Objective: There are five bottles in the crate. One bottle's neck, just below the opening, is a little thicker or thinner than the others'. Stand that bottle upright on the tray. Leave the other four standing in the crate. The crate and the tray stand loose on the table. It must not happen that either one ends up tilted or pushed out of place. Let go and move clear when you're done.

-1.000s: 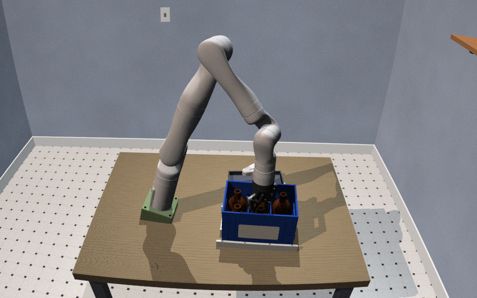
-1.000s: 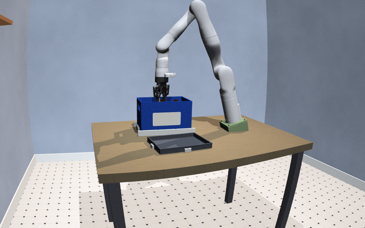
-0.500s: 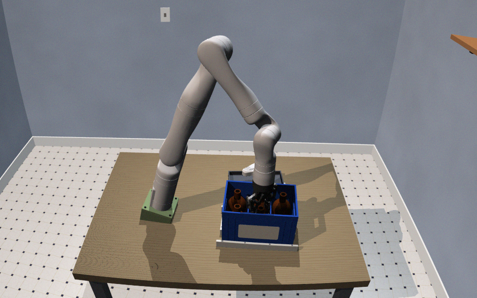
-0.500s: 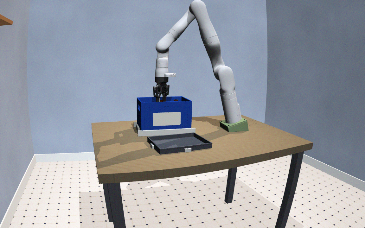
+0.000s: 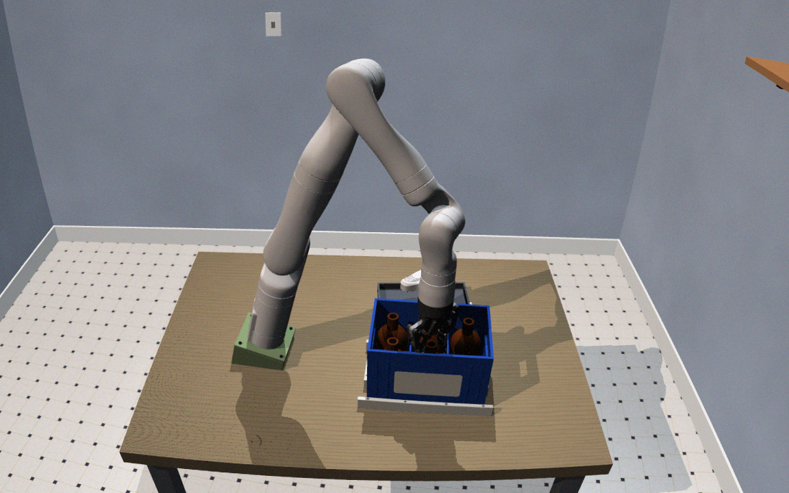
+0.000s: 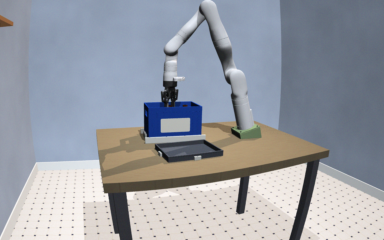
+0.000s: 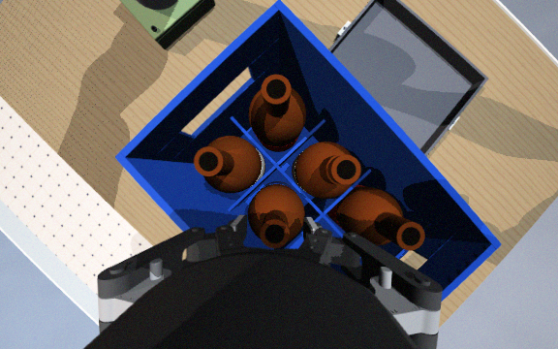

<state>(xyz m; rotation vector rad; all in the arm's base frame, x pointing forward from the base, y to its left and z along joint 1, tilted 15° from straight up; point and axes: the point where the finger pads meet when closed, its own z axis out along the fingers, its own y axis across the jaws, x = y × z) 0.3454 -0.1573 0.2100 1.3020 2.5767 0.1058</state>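
Right now my hand is 10 mm short of the blue crate, 40 mm to the right of it and 70 mm above it. Also, from my hand: dark grey tray: 30 mm ahead, 320 mm to the left, 140 mm below.
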